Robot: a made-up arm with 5 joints. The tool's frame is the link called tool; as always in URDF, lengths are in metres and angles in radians. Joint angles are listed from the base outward.
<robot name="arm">
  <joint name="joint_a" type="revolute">
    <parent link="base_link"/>
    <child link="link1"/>
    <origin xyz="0 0 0.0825"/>
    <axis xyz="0 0 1"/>
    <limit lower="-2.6" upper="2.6"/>
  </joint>
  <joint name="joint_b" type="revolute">
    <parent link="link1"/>
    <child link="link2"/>
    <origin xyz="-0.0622 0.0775 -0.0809"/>
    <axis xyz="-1 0 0"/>
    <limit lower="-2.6" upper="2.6"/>
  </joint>
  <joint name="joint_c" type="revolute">
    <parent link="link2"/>
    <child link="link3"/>
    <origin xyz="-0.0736 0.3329 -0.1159"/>
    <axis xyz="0 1 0"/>
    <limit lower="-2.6" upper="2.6"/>
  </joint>
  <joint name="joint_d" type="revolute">
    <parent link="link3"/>
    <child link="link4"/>
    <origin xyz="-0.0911 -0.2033 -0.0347"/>
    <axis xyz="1 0 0"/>
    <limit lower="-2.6" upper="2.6"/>
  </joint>
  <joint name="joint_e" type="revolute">
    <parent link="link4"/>
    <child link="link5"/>
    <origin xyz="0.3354 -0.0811 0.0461"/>
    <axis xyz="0 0 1"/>
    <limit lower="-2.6" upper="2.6"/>
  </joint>
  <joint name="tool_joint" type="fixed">
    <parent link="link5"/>
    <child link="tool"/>
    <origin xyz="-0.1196 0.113 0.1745"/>
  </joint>
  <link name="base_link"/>
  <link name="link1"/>
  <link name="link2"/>
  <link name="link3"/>
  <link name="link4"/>
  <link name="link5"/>
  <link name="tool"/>
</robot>
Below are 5 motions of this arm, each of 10 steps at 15 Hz.
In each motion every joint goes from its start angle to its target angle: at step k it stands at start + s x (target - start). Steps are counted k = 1, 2, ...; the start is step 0. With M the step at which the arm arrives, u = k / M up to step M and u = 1 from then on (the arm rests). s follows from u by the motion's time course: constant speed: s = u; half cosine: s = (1 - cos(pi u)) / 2; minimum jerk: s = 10 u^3 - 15 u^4 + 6 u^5.
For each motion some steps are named. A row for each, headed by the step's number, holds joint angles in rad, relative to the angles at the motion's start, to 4 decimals.
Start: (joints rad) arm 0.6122 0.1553 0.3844 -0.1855 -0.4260
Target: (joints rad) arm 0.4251 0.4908 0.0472 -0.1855 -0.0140
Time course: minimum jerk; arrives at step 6
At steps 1, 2, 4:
1: -0.0066 0.0119 -0.0120 0.0000 0.0146
2: -0.0393 0.0704 -0.0708 0.0000 0.0865
4: -0.1478 0.2651 -0.2664 0.0000 0.3255

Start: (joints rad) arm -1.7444 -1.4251 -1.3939 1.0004 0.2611
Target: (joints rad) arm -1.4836 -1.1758 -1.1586 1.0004 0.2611
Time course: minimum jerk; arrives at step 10
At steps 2, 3, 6, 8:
2: 0.0151 0.0144 0.0136 0.0000 0.0000
3: 0.0425 0.0407 0.0384 0.0000 0.0000
6: 0.1780 0.1702 0.1606 0.0000 0.0000
8: 0.2457 0.2349 0.2217 0.0000 0.0000

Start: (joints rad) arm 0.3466 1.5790 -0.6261 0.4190 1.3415
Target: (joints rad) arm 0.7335 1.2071 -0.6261 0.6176 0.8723
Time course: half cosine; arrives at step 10
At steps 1, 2, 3, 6, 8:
1: 0.0095 -0.0091 0.0000 0.0049 -0.0115
2: 0.0369 -0.0355 0.0000 0.0190 -0.0448
3: 0.0797 -0.0767 0.0000 0.0409 -0.0967
6: 0.2532 -0.2434 0.0000 0.1300 -0.3071
8: 0.3500 -0.3364 0.0000 0.1796 -0.4244

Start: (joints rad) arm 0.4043 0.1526 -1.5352 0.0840 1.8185
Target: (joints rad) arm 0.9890 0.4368 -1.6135 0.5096 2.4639
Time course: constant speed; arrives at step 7
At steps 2, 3, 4, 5, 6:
2: 0.1671 0.0812 -0.0224 0.1216 0.1844
3: 0.2506 0.1218 -0.0336 0.1824 0.2766
4: 0.3341 0.1624 -0.0447 0.2432 0.3688
5: 0.4176 0.2030 -0.0559 0.3040 0.4610
6: 0.5012 0.2436 -0.0671 0.3648 0.5532

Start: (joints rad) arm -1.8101 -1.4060 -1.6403 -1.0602 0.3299
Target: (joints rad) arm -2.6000 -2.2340 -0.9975 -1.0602 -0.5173
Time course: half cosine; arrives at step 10
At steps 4, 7, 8, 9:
4: -0.2729 -0.2861 0.2221 0.0000 -0.2927
7: -0.6271 -0.6573 0.5103 0.0000 -0.6726
8: -0.7145 -0.7489 0.5814 0.0000 -0.7663
9: -0.7706 -0.8077 0.6271 0.0000 -0.8265

